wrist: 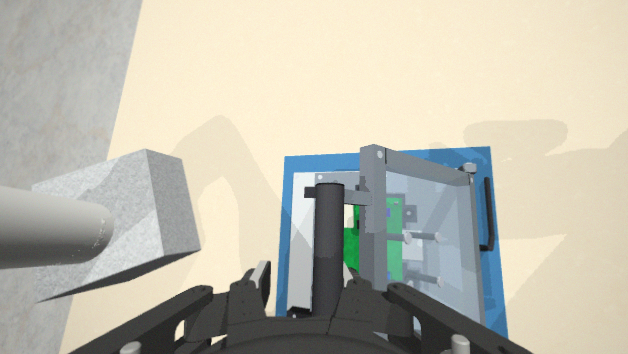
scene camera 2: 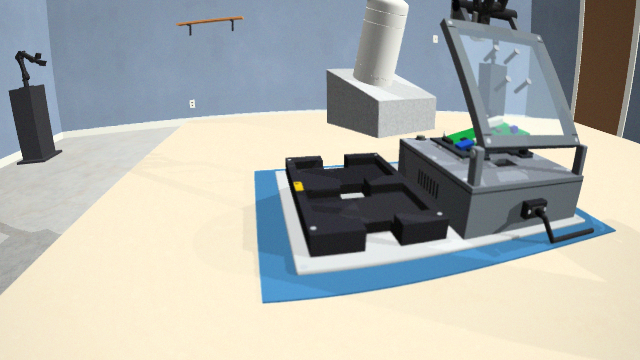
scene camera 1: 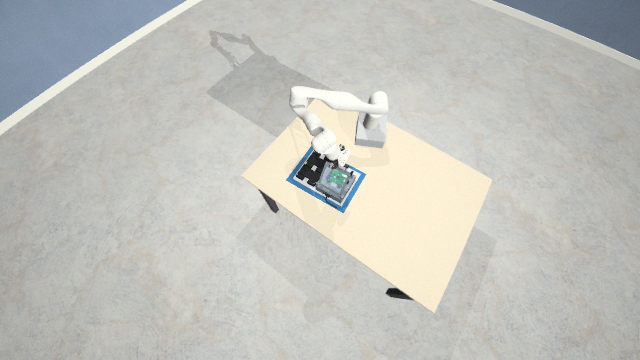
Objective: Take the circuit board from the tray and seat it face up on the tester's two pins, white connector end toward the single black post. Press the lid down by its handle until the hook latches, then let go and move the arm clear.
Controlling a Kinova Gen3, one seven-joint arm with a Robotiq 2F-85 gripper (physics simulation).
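Frame: origin at the arm's base, x ahead, y left, z up, level; metres.
Seen in the pictures: gripper, fingertip midpoint: [wrist: 301, 275] [scene camera 2: 467, 33]; arm's base at its link origin: [wrist: 84, 232] [scene camera 2: 372, 79] [scene camera 1: 369, 123].
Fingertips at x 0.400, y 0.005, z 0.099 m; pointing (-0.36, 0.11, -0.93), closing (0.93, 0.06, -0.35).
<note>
Offsets run from my fingertips to a thing's top centre. "pt": to the spot under its first point. Level surfaces: height alone.
The green circuit board @[dx +0.032, dy +0.009, dz -0.107 m] [scene camera 1: 339, 177] [scene camera 2: 462, 135] [wrist: 351, 247] lies on top of the grey tester @[pt dx +0.141, dy -0.005, dz -0.168 m] [scene camera 2: 520, 200], component side up. Its seating on the pins is hidden. The clear lid with a grey frame [scene camera 2: 462, 85] [wrist: 372, 200] stands raised and tilted above the board. The black tray @[pt dx +0.085, dy -0.148, dz -0.191 m] [scene camera 1: 310, 175] [scene camera 2: 335, 242] holds no board. My gripper [scene camera 2: 482, 11] [wrist: 301, 275] is partly open at the lid's upper edge. In the wrist view the dark round handle @[dx +0.026, dy +0.012, dz +0.039 m] [wrist: 329, 240] lies between the fingers, near the right one, with a gap at the left one. The single black post cannot be made out.
The tester and tray stand on a white plate over a blue mat @[dz -0.207 m] [scene camera 2: 280, 287] [wrist: 322, 161]. A black cable @[pt dx +0.176, dy +0.059, dz -0.202 m] [scene camera 2: 572, 235] [wrist: 489, 215] leaves the tester's hinge side. The grey arm base [scene camera 1: 370, 137] [scene camera 2: 377, 107] [wrist: 172, 205] stands behind on the table.
</note>
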